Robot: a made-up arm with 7 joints.
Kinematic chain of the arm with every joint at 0, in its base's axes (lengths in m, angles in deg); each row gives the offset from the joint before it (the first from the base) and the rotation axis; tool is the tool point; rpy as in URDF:
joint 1: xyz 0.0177 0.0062 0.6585 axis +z
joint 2: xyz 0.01 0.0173 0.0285 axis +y
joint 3: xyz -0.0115 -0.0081 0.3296 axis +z
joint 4: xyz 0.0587 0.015 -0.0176 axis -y
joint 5: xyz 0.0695 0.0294 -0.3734 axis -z
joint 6: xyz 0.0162 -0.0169 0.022 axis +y
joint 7: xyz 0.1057 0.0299 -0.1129 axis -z
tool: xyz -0.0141 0.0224 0.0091 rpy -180 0 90
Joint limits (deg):
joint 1: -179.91..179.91
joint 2: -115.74..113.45
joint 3: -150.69..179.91
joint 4: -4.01..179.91
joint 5: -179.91..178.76
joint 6: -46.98..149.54
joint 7: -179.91..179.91
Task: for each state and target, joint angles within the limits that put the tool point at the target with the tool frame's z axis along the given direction. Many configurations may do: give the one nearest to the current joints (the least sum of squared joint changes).
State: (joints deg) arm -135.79 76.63 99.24 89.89 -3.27 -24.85 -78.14
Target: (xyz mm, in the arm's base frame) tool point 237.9 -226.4 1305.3 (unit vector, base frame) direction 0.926 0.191 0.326
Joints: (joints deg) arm -126.38 52.19 139.76 86.90 -7.08 17.87 -77.49
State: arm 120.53 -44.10 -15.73 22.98 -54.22 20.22 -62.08
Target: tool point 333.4 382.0 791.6 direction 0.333 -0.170 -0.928
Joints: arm 88.19 1.22 -44.19 59.87 -24.74 54.24 -65.78
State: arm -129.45 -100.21 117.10 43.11 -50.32 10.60 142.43
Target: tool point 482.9 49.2 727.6 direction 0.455 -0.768 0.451
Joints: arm -83.76 -103.67 66.16 30.61 -43.38 6.36 145.90
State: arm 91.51 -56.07 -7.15 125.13 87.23 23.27 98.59
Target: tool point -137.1 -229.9 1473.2 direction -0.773 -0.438 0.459
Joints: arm 86.67 -31.69 28.63 149.66 101.12 48.60 101.56
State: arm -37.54 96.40 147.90 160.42 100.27 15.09 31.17
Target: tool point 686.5 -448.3 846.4 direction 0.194 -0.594 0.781
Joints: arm -47.29 102.99 145.26 131.13 82.25 46.62 25.42
